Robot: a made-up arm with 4 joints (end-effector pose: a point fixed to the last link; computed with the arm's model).
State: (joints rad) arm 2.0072 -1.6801 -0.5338 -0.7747
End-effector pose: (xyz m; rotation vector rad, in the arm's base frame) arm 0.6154 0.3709 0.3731 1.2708 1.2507 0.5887
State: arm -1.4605 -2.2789 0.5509 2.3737
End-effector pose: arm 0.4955 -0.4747 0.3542 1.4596 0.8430 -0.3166
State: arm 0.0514 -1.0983 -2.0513 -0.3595
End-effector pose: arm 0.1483 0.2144 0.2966 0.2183 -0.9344 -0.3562
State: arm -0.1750 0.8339 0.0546 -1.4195
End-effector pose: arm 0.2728 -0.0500 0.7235 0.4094 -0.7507 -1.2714
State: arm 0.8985 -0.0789 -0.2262 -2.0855
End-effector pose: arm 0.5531 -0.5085 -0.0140 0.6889 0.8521 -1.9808
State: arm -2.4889 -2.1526 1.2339 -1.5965
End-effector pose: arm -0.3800 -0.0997 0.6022 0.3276 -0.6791 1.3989
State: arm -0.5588 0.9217 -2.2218 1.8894
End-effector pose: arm 0.5902 -0.2220 -0.0318 2.1492 1.5551 -0.4440
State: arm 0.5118 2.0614 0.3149 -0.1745
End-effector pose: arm -0.3513 0.1436 0.3764 0.5248 -1.6780 -0.5730
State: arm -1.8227 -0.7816 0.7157 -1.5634
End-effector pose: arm 0.6441 -0.4635 0.4362 2.1326 0.3387 2.1123
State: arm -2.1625 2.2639 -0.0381 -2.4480
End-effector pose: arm -0.3794 0.2139 0.5316 0.5989 -1.0300 0.1993
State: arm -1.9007 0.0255 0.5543 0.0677
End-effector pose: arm 0.5443 0.1094 -0.2583 -1.8317 0.4191 -0.4546
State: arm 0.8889 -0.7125 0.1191 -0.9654
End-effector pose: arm 0.8053 0.1877 -0.0266 0.3825 1.0797 -0.4902
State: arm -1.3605 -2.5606 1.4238 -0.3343
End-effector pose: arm -0.3818 -0.1959 -0.1848 -0.3418 -1.8700 1.2925
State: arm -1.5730 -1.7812 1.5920 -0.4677
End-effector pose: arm -0.2005 -0.5017 -0.1022 0.2269 -1.9175 1.8181
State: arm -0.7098 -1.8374 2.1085 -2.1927
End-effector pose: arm -0.2702 -0.5138 0.1538 1.7426 -1.2726 -0.4456
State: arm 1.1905 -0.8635 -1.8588 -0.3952
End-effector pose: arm 0.1635 -0.1345 0.3787 1.2683 -0.6579 -0.9168
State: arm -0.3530 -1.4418 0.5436 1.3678
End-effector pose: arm 0.6496 0.0659 0.0254 1.0753 1.6849 0.5440
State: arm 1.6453 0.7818 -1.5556 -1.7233
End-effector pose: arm -0.2866 -0.1193 -0.1957 -1.7240 0.4948 1.6703
